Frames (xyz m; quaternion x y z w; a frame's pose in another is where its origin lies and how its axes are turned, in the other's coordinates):
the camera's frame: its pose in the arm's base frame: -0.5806 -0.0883 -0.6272 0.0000 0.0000 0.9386 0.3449
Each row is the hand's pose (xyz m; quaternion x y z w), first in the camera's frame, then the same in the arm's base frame.
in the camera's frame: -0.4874 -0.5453 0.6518 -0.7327 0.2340 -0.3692 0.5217
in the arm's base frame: 0.1439 0.0117 0.0246 -0.4723 -0.6070 0.3623 0.5265
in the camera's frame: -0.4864 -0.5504 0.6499 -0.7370 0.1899 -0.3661 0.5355
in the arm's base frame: 0.1465 0.0162 0.0227 -0.4324 -0.6263 0.3764 0.5283
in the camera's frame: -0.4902 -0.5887 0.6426 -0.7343 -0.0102 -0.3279 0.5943
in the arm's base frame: 0.1741 0.0429 0.0154 -0.2437 -0.6928 0.4447 0.5128
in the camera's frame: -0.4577 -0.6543 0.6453 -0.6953 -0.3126 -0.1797 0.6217
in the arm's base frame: 0.1919 0.1140 0.0181 0.0536 -0.7605 0.5216 0.3831
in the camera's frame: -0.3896 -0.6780 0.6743 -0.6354 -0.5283 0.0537 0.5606
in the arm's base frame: 0.1553 0.1761 0.0471 0.2767 -0.7786 0.5447 0.1430
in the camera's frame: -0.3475 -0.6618 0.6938 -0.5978 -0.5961 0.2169 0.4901
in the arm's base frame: 0.1127 0.1910 0.0666 -0.3533 0.7667 -0.5349 0.0345
